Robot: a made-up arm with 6 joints.
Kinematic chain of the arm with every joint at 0, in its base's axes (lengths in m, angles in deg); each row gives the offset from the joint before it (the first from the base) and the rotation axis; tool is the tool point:
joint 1: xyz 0 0 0.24 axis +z
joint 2: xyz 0 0 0 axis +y
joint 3: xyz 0 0 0.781 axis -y
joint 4: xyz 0 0 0 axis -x
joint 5: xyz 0.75 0 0 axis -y
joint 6: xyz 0 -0.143 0 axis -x
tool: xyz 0 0 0
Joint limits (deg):
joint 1: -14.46..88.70
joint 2: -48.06..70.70
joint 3: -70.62..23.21
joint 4: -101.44..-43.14
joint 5: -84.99..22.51
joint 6: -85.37..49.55
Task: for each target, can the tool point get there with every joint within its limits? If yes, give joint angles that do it. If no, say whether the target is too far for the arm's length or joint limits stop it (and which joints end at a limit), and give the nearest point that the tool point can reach.
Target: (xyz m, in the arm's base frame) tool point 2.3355 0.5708 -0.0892
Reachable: no: too far | nearest point 1.1843 0.2894 0.0731 | short by 1.196 m
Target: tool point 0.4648 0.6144 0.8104
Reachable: yes | joints 57.45 2.67 -3.55 -64.67 6.77 -28.88
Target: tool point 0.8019 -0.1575 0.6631
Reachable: yes | joints -4.67 10.14 -8.67 -50.10 4.74 -46.17
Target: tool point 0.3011 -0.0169 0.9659
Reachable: yes | joints 15.15 -36.54 -20.97 -48.36 -47.60 -46.13
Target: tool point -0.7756 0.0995 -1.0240
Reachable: no: joint limits stop it (at a limit: joint 1, joint 2, joint 4) | nearest point -0.0185 0.4360 -0.2027 | short by 1.167 m
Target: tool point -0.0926 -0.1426 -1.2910
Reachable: no: joint limits stop it (at a limit: joint 1, joint 2) | nearest point 0.4001 -0.1679 -0.1978 | short by 1.199 m
